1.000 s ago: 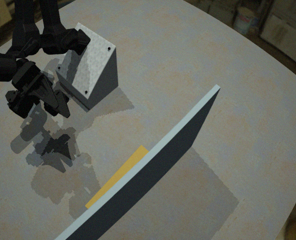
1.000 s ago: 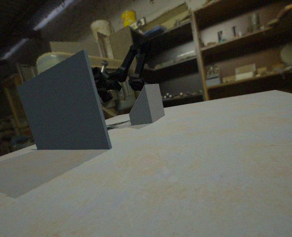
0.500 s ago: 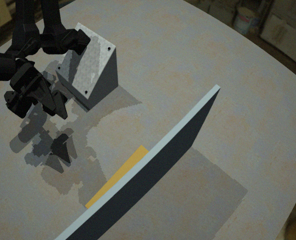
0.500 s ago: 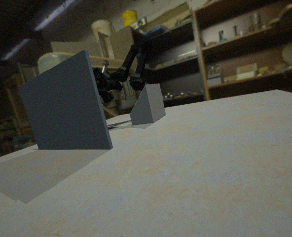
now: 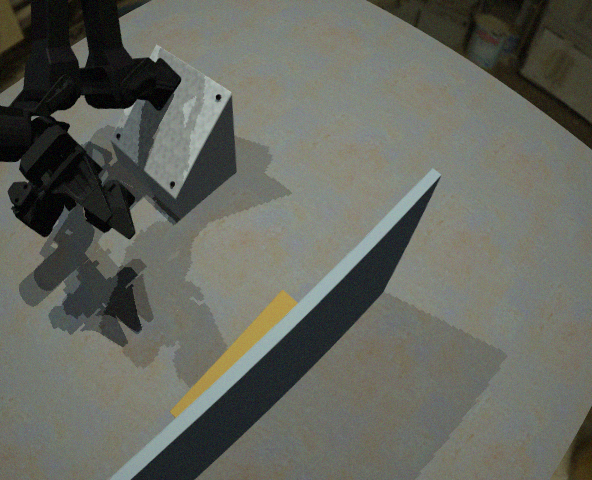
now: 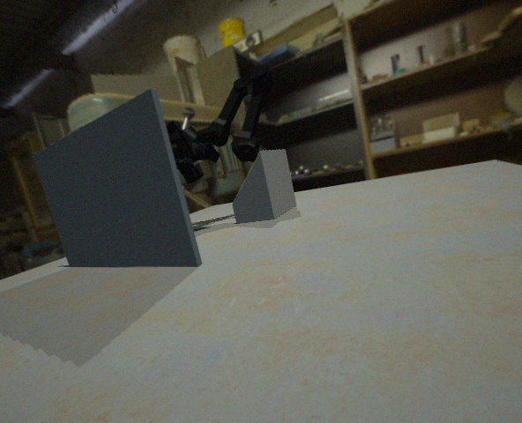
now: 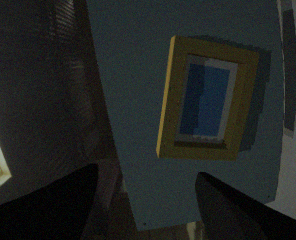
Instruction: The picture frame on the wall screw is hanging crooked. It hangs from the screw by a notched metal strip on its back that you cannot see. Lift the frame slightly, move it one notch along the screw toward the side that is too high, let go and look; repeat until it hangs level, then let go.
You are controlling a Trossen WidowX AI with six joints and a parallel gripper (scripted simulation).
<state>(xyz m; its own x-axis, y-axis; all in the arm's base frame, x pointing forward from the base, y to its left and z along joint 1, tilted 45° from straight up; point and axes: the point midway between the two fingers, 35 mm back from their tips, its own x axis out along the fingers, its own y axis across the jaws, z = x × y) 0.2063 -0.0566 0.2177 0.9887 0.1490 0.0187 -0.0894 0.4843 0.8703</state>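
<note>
The picture frame lies 19 cm ahead of my gripper tip, 3 cm to the left of it and 9 cm below it. The rest, counted from my gripper tip: panel 20 cm ahead, 3 cm to the left, 9 cm below.
</note>
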